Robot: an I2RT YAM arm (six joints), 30 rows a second.
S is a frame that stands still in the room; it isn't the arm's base.
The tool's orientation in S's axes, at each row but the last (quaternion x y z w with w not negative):
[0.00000, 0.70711, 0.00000, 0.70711]
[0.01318, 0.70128, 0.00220, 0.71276]
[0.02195, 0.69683, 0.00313, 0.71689]
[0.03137, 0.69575, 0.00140, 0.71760]
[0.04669, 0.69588, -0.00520, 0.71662]
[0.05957, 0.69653, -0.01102, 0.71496]
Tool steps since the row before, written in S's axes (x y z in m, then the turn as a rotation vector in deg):
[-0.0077, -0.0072, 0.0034, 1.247, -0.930, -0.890]
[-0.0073, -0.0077, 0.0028, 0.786, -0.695, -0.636]
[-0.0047, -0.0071, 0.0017, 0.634, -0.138, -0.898]
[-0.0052, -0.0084, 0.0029, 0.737, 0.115, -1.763]
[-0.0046, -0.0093, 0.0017, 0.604, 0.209, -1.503]
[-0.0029, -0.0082, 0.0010, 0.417, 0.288, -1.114]
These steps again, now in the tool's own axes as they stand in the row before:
[-0.0034, -0.0072, -0.0077, 0.890, -0.930, 1.247]
[-0.0031, -0.0077, -0.0071, 0.634, -0.697, 0.786]
[-0.0021, -0.0072, -0.0045, 0.911, -0.153, 0.612]
[-0.0034, -0.0085, -0.0047, 1.789, 0.063, 0.678]
[-0.0024, -0.0095, -0.0038, 1.531, 0.162, 0.546]
[-0.0016, -0.0084, -0.0020, 1.143, 0.249, 0.361]

